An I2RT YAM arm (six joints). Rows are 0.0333 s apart.
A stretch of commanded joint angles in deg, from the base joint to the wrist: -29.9 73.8 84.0 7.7 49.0 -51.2; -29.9 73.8 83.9 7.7 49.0 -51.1; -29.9 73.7 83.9 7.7 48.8 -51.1; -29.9 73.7 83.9 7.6 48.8 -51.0; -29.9 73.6 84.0 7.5 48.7 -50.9; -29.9 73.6 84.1 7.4 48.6 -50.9; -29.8 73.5 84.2 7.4 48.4 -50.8; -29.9 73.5 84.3 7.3 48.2 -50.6; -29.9 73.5 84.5 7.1 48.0 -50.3; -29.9 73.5 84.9 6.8 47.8 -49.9; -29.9 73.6 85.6 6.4 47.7 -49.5; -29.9 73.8 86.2 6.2 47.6 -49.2; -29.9 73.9 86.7 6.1 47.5 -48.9; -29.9 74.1 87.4 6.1 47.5 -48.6; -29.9 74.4 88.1 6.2 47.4 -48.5
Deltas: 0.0 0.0 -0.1 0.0 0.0 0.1; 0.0 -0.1 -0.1 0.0 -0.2 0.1; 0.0 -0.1 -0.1 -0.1 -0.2 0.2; 0.0 -0.2 0.0 -0.2 -0.3 0.3; 0.0 -0.2 0.1 -0.3 -0.4 0.3; 0.1 -0.3 0.2 -0.3 -0.6 0.4; 0.0 -0.3 0.3 -0.4 -0.8 0.6; 0.0 -0.3 0.5 -0.6 -1.0 0.9; 0.0 -0.3 0.9 -0.9 -1.2 1.3; 0.0 -0.2 1.6 -1.3 -1.3 1.7; 0.0 0.0 2.2 -1.5 -1.4 2.0; 0.0 0.1 2.7 -1.6 -1.5 2.3; 0.0 0.3 3.4 -1.6 -1.5 2.6; 0.0 0.6 4.1 -1.5 -1.6 2.7
